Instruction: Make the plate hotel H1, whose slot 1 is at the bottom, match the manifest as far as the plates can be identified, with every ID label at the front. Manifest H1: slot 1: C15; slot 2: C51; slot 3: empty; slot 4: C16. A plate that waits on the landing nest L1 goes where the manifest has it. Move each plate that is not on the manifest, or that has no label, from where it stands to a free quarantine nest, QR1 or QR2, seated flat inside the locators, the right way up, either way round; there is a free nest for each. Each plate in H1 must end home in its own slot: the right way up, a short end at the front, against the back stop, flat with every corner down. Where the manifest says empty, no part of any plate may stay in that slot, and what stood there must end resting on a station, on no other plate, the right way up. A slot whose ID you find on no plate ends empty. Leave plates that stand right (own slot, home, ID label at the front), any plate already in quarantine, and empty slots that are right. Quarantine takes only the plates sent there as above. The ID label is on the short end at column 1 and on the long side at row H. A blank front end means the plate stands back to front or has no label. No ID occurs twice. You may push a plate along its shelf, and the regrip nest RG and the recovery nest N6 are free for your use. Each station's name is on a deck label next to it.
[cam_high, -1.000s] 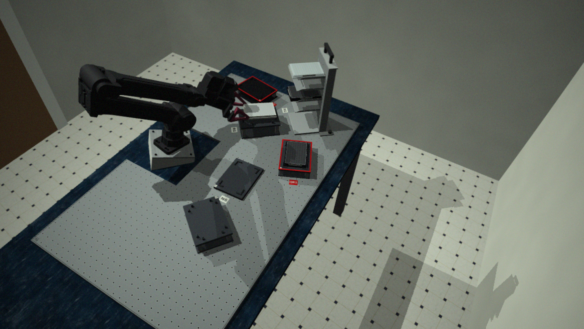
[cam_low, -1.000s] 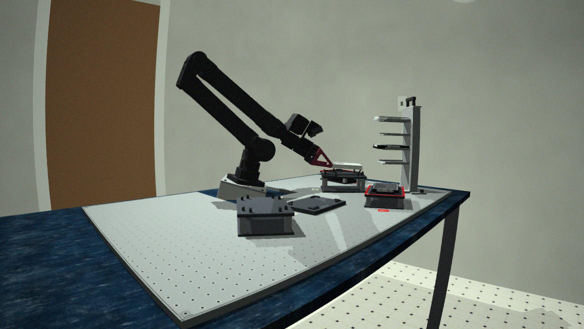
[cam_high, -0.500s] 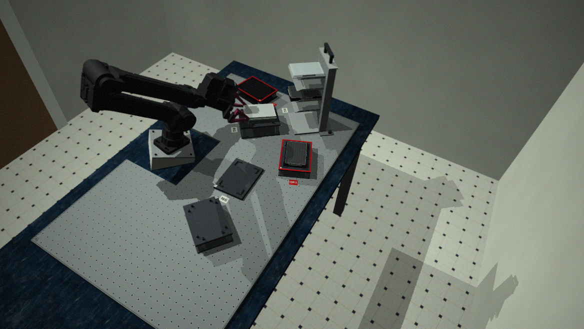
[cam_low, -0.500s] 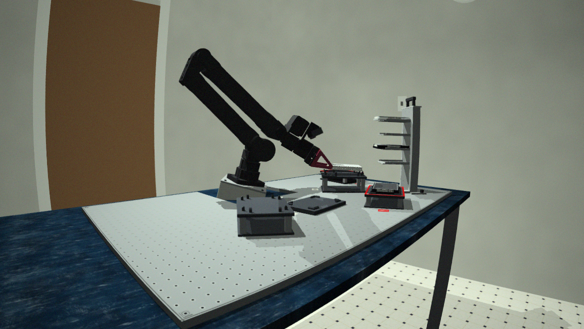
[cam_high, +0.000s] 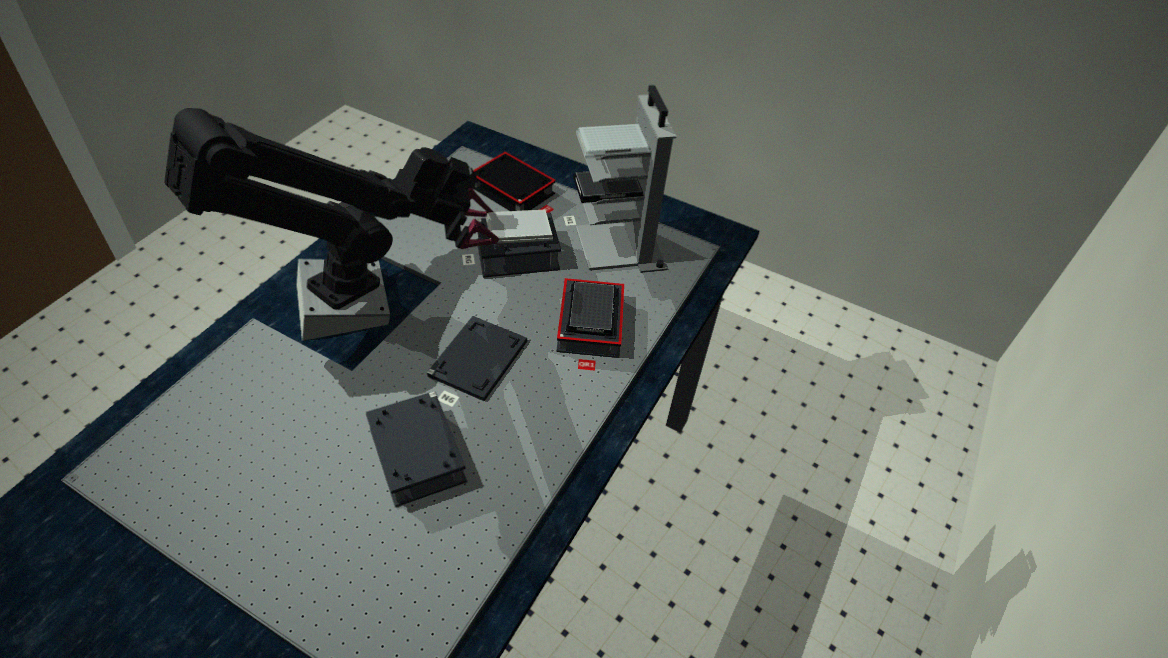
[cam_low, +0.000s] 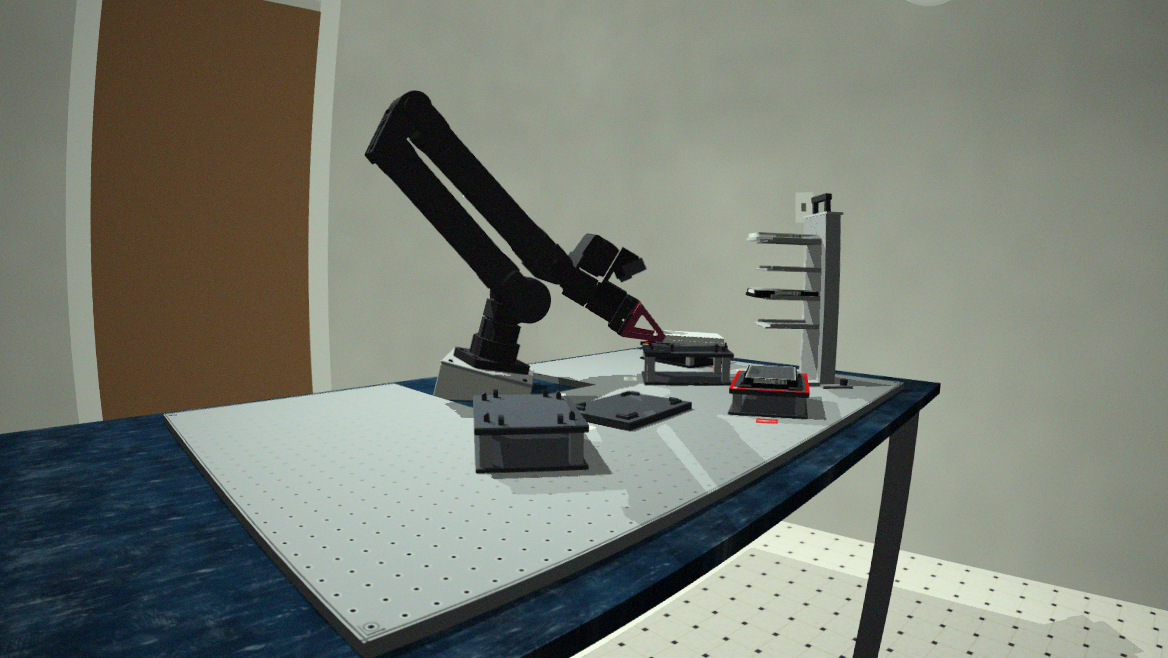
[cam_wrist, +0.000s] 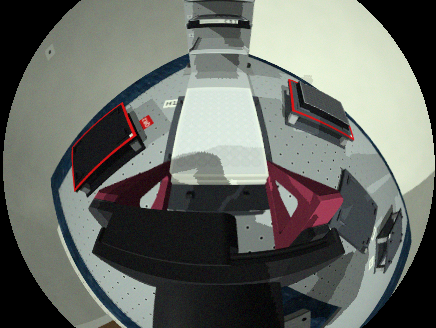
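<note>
The raised regrip nest RG is 4 cm to the left of my hand, 4 cm ahead of it and 3 cm below it. Round my hand: quarantine nest QR1 (28 cm ahead, 5 cm below, 3 cm to the right); plate hotel H1 (24 cm to the left, 22 cm ahead, 7 cm above); quarantine nest QR2 (21 cm to the left, 12 cm behind, 5 cm below).
</note>
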